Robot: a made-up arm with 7 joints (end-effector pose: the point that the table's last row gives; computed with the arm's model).
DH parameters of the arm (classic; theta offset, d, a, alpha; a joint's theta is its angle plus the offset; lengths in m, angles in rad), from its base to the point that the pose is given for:
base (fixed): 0 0.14 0 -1.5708
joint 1: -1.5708 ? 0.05 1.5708
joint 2: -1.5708 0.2 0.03 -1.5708
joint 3: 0 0.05 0.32 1.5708
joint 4: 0 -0.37 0.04 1.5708
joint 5: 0 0.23 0.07 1.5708
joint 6: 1.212 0 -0.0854 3.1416
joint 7: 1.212 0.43 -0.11 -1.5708
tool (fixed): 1.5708 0.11 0 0
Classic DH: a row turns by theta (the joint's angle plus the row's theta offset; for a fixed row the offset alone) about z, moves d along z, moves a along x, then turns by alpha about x.
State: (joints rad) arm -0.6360 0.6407 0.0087 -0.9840 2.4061 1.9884 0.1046
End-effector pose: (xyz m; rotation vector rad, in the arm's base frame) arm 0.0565 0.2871 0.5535 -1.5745 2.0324 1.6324
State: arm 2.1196 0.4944 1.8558 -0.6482 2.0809 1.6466 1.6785
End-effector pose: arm 0.1792 0.5570 0.4701 -0.9139 2.4953 0.6536
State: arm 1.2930 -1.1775 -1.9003 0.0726 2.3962 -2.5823 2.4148
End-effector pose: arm -0.6466 -0.0501 0.3537 2.7526 0.3955 1.0434
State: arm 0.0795 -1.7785 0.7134 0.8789 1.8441 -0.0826 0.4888
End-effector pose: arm 0.4051 0.2790 0.4299 0.6947 0.7115 -1.2890
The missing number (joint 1, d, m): 0.04
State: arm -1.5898 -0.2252 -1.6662 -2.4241 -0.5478 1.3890 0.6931
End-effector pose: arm 0.1445 -0.0172 -0.0814 -0.8154 1.5540 -0.8787
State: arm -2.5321 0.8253 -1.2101 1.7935 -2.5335 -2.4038 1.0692
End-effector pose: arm -0.1383 -0.4633 -0.9736 2.6267 -0.0416 0.7504
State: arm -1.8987 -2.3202 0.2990 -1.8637 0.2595 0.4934 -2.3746
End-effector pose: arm 0.1155 0.1391 -0.1132 0.4224 -2.2393 0.8053
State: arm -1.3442 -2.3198 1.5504 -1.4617 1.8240 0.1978 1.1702
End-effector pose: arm -0.1985 -0.6059 0.1034 -0.2485 -0.8360 1.8504
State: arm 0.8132 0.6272 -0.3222 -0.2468 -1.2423 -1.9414 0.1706
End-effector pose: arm -0.0938 -0.8075 0.3408 -1.7299 -0.5814 1.4828
